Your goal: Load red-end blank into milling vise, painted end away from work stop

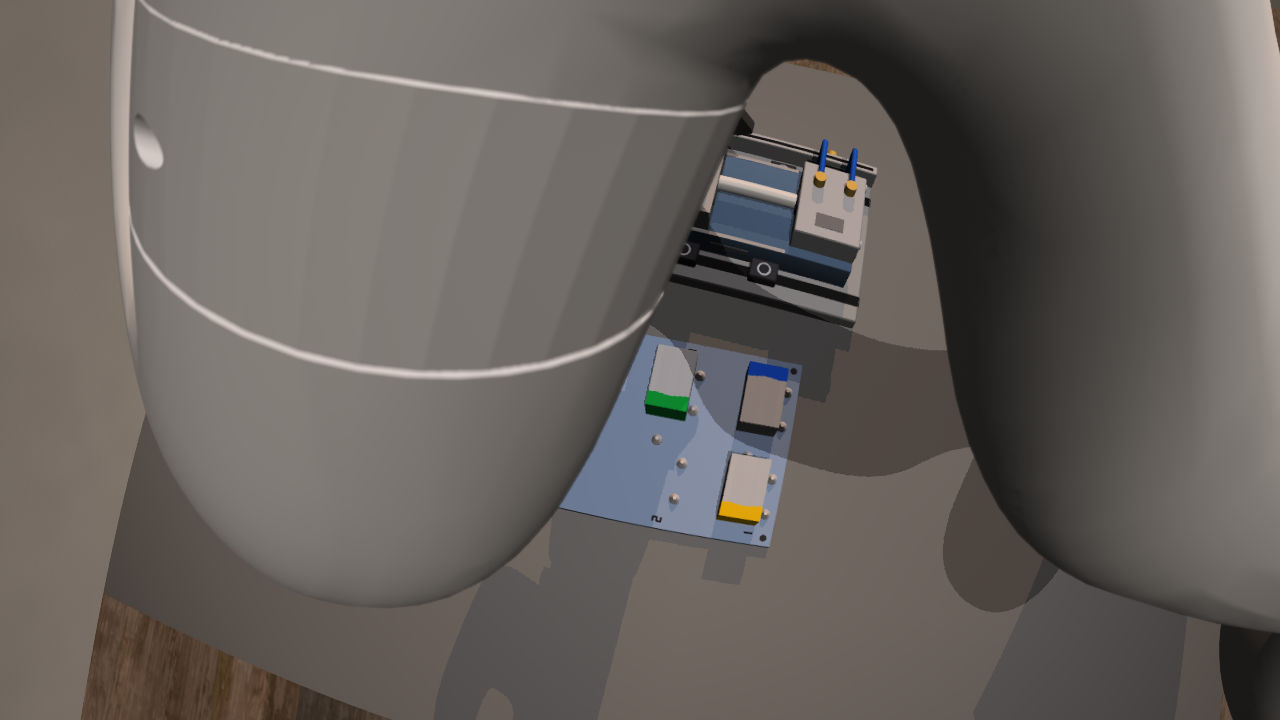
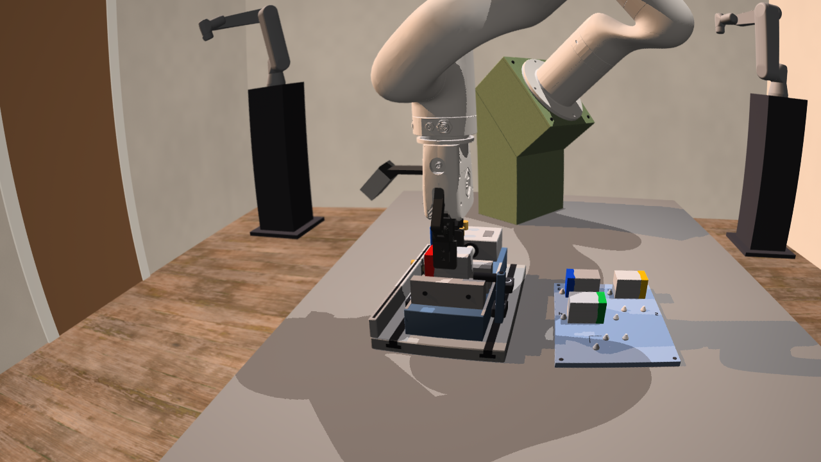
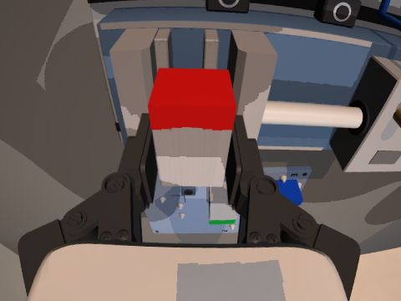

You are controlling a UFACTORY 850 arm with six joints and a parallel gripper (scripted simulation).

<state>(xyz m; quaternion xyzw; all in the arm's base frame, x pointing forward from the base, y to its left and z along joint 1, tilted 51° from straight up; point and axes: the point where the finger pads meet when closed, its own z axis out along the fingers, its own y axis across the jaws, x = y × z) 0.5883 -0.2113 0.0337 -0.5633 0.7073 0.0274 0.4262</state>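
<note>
My hand is 2 cm above the red-ended blank. Round my hand: moving jaw (3 cm behind, 1 cm to the left, 5 cm below); ram rod (8 cm behind, 1 cm to the left, 5 cm below); fixed jaw (3 cm ahead, 1 cm to the left, 5 cm below).
</note>
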